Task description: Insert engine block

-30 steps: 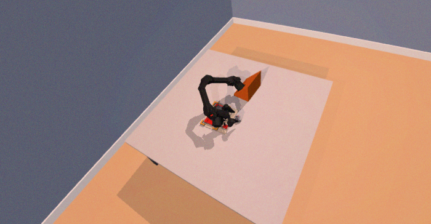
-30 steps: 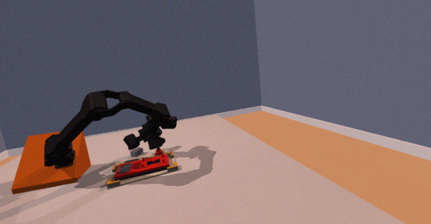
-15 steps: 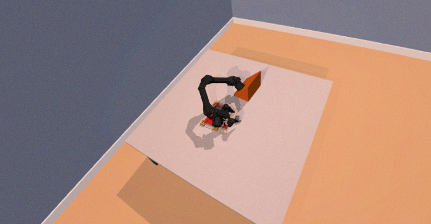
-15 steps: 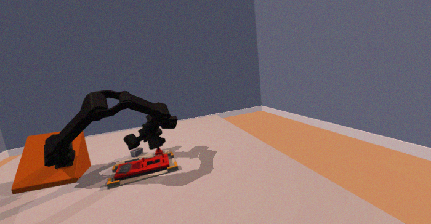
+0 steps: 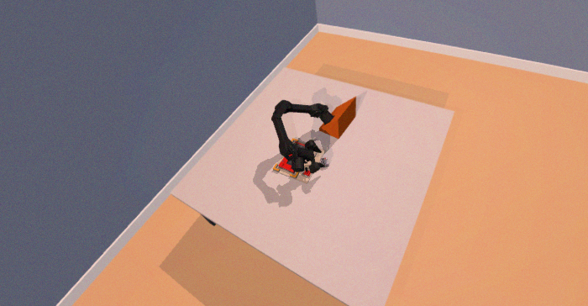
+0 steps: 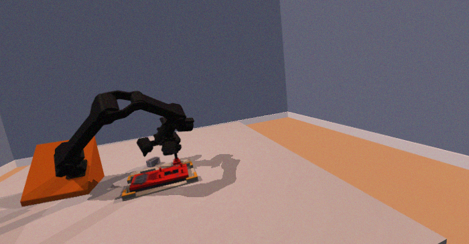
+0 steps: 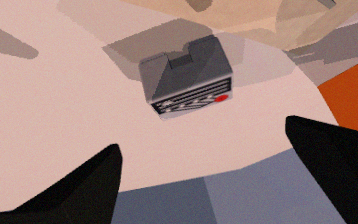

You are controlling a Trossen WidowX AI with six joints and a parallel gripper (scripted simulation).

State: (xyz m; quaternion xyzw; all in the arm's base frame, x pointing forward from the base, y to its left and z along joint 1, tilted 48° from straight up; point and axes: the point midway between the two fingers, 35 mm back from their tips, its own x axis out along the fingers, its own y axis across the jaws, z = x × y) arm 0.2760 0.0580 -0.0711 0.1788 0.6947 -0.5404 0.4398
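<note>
Right now my gripper tip is 4 cm above the grey engine block. Also, from my gripper tip: grey clamp cradle (15 cm to the right, 5 cm ahead, 4 cm below).
</note>
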